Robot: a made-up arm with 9 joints. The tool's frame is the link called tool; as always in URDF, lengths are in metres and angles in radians. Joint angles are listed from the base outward.
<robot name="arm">
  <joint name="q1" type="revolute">
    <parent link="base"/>
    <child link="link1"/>
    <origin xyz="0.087 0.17 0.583" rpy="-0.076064 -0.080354 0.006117"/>
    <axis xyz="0 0 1"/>
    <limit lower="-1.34" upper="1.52"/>
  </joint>
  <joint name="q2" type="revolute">
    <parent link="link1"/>
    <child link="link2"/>
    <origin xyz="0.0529 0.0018 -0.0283" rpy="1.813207 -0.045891 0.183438"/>
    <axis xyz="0 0 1"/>
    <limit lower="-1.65" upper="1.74"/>
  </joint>
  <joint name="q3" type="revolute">
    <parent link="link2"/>
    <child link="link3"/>
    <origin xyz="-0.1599 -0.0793 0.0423" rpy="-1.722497 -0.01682 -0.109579"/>
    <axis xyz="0 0 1"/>
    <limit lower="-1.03" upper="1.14"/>
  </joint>
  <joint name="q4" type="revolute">
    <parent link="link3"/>
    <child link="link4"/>
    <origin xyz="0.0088 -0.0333 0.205" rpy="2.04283 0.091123 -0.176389"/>
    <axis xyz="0 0 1"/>
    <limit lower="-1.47" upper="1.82"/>
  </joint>
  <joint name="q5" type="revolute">
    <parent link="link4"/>
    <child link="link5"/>
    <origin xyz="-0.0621 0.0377 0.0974" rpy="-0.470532 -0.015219 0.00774"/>
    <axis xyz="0 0 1"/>
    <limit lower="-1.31" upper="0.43"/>
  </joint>
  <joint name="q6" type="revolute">
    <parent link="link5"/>
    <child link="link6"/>
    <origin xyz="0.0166 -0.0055 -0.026" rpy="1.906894 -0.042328 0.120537"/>
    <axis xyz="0 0 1"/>
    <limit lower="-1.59" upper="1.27"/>
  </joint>
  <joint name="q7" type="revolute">
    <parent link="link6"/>
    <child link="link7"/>
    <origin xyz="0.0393 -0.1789 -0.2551" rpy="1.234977 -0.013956 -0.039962"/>
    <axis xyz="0 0 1"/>
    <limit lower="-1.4" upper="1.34"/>
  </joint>
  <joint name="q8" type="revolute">
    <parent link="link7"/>
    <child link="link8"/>
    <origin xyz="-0.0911 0.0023 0.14" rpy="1.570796 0 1.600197"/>
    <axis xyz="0 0 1"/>
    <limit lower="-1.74" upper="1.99"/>
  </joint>
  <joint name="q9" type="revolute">
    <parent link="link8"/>
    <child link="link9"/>
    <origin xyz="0.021 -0.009 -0.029" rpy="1.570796 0 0"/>
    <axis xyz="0 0 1"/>
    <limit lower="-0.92" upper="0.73"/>
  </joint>
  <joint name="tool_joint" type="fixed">
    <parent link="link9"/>
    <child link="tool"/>
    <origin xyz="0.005 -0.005 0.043" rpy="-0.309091 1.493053 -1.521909"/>
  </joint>
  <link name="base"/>
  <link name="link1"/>
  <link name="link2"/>
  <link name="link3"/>
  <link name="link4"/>
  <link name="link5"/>
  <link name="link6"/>
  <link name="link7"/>
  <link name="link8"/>
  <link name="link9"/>
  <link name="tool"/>
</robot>
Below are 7 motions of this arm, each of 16 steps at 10 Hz.
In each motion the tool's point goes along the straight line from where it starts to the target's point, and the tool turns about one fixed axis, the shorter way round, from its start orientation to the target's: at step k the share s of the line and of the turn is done. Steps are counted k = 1, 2, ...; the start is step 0. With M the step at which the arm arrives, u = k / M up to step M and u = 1 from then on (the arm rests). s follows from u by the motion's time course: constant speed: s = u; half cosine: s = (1 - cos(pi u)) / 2; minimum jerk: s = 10 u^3 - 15 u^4 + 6 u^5.
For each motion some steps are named. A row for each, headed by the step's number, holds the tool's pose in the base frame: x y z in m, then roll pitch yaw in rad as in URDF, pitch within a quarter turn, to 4 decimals.
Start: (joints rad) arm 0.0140 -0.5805 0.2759 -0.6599 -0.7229 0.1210 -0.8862 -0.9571 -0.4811
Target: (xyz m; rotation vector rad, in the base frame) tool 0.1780 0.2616 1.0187 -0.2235 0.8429 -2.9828
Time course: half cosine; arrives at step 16
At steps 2, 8, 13, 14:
2: 0.2125 0.2680 0.7667 -0.3811 0.2420 2.9776
8: 0.1959 0.2649 0.8877 -0.4543 0.0587 3.0835
13: 0.1810 0.2622 0.9966 -0.5366 -0.0985 -3.0928
14: 0.1794 0.2619 1.0087 -0.5469 -0.1154 -3.0800

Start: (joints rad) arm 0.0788 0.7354 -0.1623 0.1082 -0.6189 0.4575 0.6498 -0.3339 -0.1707
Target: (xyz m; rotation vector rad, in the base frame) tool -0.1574 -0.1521 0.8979 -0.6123 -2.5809 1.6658
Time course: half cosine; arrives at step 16
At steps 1, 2, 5, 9, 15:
1: -0.0468 0.0640 0.8735 -1.0179 -0.1467 1.2793
2: -0.0500 0.0578 0.8742 -1.0487 -0.1608 1.3240
5: -0.0706 0.0176 0.8787 -1.2620 -0.2175 1.6240
9: -0.1125 -0.0643 0.8880 -1.6986 -0.1320 2.2370
15: -0.1563 -0.1500 0.8977 -2.0244 0.1917 2.7888

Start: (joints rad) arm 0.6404 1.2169 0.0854 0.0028 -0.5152 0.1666 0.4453 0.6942 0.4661
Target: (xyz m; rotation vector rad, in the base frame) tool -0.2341 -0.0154 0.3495 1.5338 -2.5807 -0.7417
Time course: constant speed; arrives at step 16
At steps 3, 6, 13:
3: -0.1983 0.0027 0.5980 -3.0638 -0.8676 2.8545
6: -0.2066 -0.0015 0.5407 2.9110 -0.6913 -2.9832
13: -0.2258 -0.0112 0.4069 2.6717 -0.0813 -2.3427

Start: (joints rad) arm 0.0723 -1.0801 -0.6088 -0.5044 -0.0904 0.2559 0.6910 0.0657 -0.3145
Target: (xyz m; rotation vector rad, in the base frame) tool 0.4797 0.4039 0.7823 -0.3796 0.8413 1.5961
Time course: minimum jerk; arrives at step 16
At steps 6, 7, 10, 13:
6: 0.5076 0.2930 0.7733 0.5384 0.6665 1.5741
7: 0.5034 0.3096 0.7747 0.5194 0.6741 1.6174
10: 0.4903 0.3618 0.7789 0.4619 0.7018 1.7534
13: 0.4816 0.3964 0.7817 0.4259 0.7234 1.8444

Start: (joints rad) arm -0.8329 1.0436 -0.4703 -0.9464 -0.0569 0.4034 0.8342 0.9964 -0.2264
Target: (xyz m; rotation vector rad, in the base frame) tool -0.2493 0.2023 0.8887 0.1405 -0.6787 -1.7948
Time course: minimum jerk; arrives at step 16
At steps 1, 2, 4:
1: -0.1197 0.2351 0.8251 0.1507 -0.8296 -0.9112
2: -0.1215 0.2346 0.8260 0.1630 -0.8247 -0.9309
4: -0.1328 0.2317 0.8316 0.2359 -0.7905 -1.0508

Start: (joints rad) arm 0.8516 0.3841 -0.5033 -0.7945 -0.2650 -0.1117 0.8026 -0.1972 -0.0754
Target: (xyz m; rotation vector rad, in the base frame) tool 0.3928 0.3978 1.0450 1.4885 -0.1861 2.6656
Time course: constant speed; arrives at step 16
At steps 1, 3, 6, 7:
1: 0.1762 0.1064 0.9788 -0.4620 -0.3714 2.5812
3: 0.2051 0.1452 0.9877 -0.4022 -0.4483 2.6551
6: 0.2484 0.2035 1.0009 -0.3203 -0.5706 2.7619
7: 0.2628 0.2229 1.0053 -0.2951 -0.6130 2.7967

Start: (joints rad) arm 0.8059 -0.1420 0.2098 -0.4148 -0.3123 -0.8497 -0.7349 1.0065 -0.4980
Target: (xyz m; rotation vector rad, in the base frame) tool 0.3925 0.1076 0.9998 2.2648 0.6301 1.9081
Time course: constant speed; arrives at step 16
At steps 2, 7, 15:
2: 0.1063 0.0350 0.9524 3.1002 -1.2509 -1.0623
7: 0.2085 0.0609 0.9694 2.6722 -1.3153 -0.1638
15: 0.3721 0.1024 0.9964 2.1145 -1.1850 1.1494

